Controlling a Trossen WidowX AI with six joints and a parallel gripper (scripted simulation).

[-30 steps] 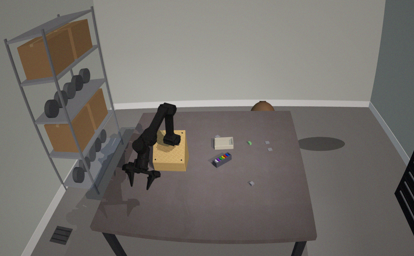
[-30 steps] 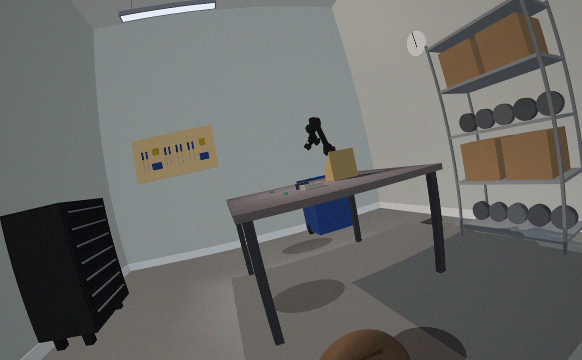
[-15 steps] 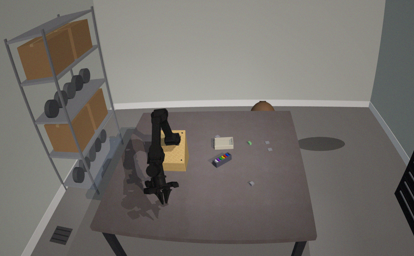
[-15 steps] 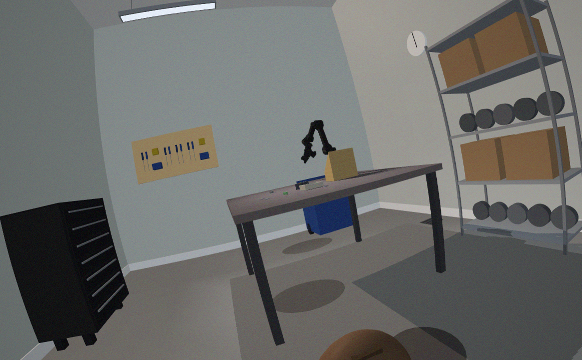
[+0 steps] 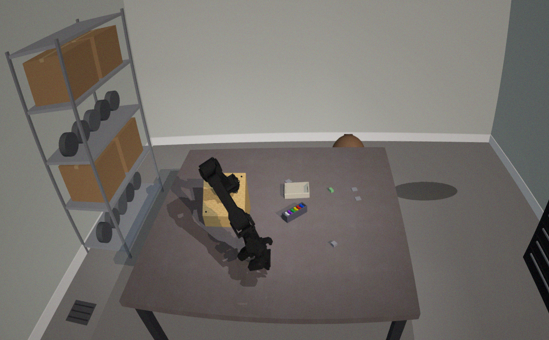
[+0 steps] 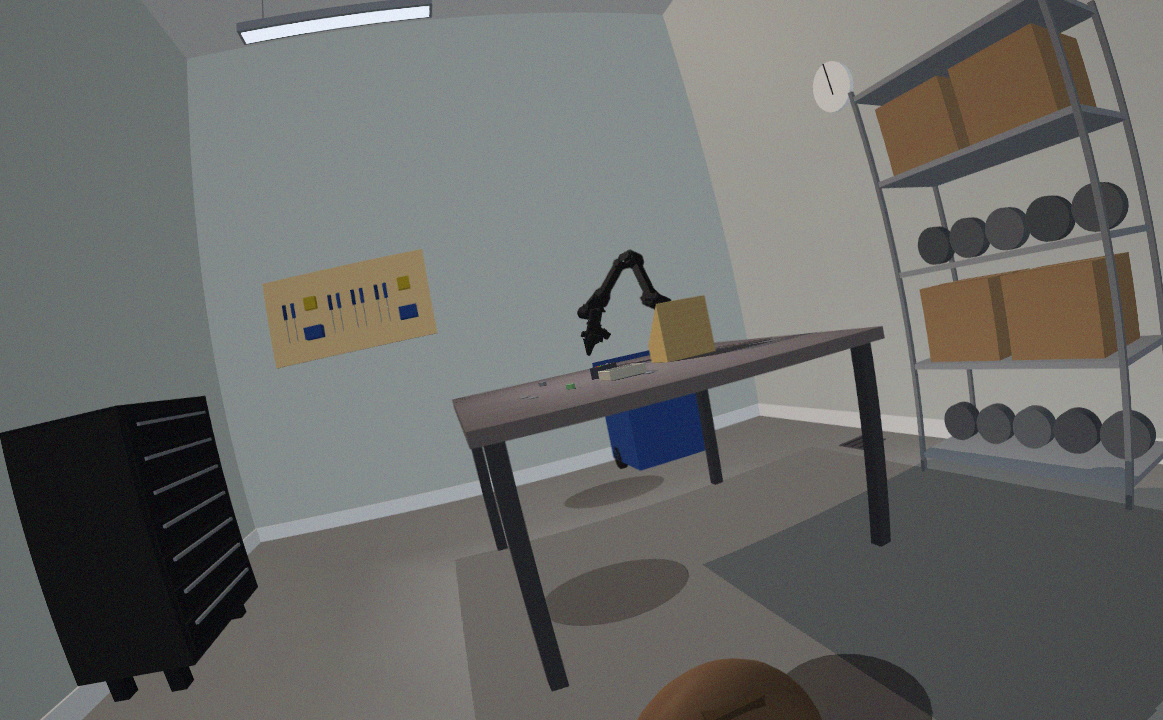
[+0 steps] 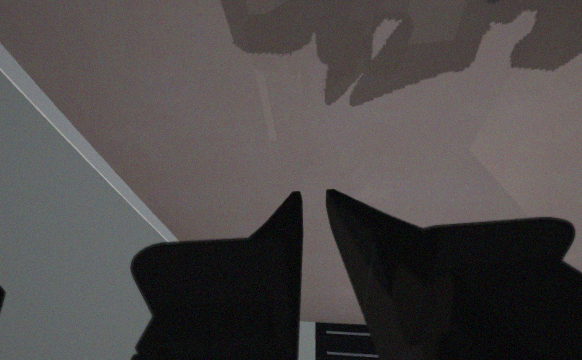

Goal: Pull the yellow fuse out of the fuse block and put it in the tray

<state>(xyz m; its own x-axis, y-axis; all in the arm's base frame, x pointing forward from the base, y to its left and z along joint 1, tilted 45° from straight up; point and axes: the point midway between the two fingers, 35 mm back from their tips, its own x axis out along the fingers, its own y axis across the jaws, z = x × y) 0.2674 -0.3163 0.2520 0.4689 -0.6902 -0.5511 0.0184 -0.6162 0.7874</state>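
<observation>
Now: the yellow fuse 44 cm to the left of my gripper tip, 5 cm below it and 3 cm ahead of it. Also, from my gripper tip: tray: 62 cm to the left, 7 cm below.
</observation>
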